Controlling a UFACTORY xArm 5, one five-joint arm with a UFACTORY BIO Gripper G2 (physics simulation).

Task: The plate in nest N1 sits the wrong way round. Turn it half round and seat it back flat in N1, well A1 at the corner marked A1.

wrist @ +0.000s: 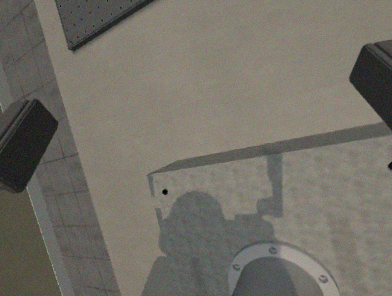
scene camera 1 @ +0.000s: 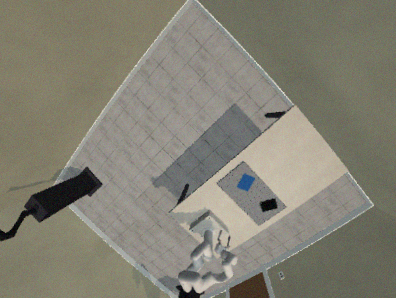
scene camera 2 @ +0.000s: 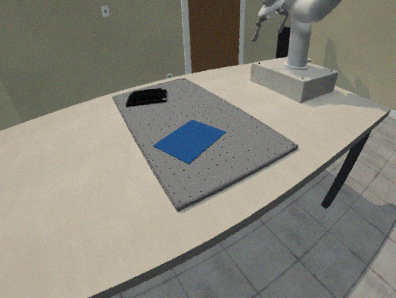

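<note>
A dark, flat item (scene camera 1: 268, 205) (scene camera 2: 147, 97) lies on the grey perforated board, near the board's far end in scene camera 2. It looks like the nest area with the plate, but it is too dark and small to tell the plate from the nest, or to read N1, A1 or which way round the plate sits. My gripper (scene camera 1: 224, 242) (scene camera 2: 270, 33) (wrist: 202, 107) is open, with its fingers wide apart and nothing between them. It hangs above the base block side of the table, well away from the board and the dark item.
A flat blue square (scene camera 1: 246, 182) (scene camera 2: 190, 141) lies on the grey perforated board (scene camera 1: 258, 195) (scene camera 2: 240, 157) (wrist: 95, 20), beside the dark item. The arm stands on a pale raised block (scene camera 2: 280, 85) (wrist: 325, 190) at one end of the table (scene camera 1: 305, 145) (scene camera 2: 75, 190) (wrist: 225, 75).
</note>
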